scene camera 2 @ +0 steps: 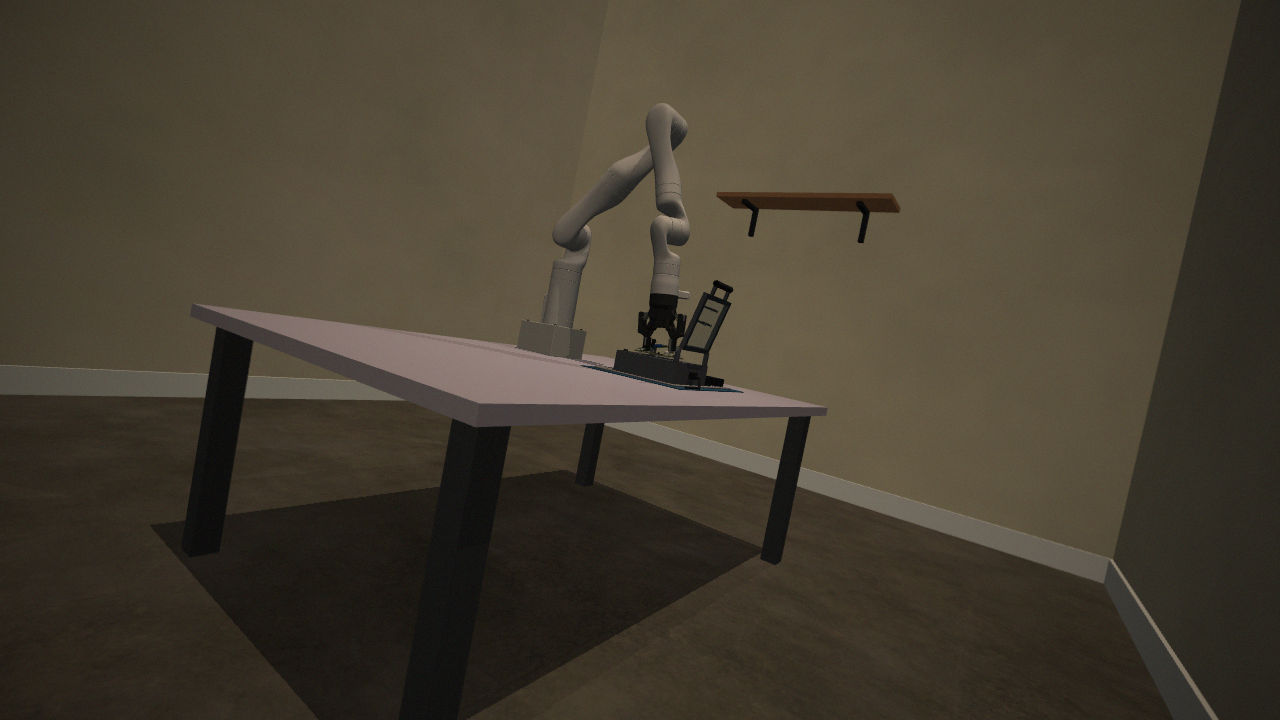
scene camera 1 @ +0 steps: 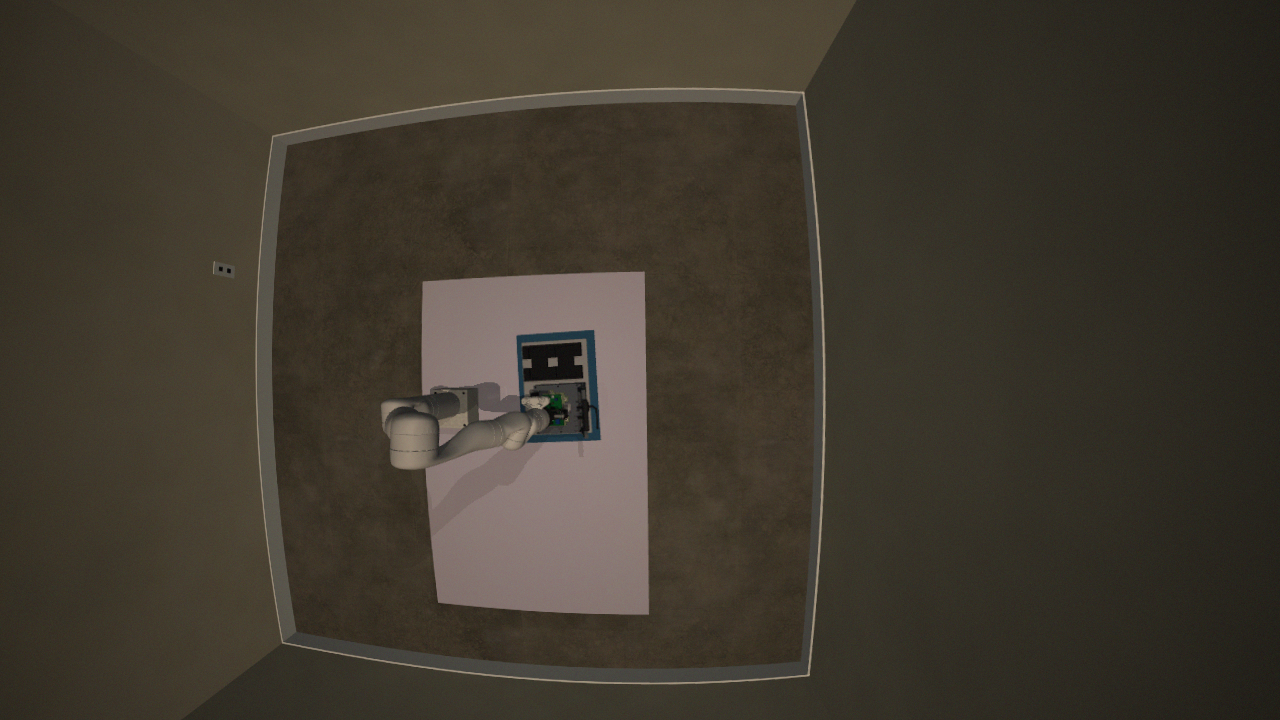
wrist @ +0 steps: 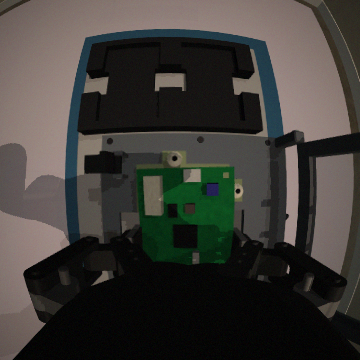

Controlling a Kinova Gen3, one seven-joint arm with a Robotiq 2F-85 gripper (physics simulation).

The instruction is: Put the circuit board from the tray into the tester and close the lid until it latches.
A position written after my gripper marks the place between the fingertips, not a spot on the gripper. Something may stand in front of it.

Scene:
My gripper [scene camera 2: 658, 352] grips a green circuit board [wrist: 186, 213].

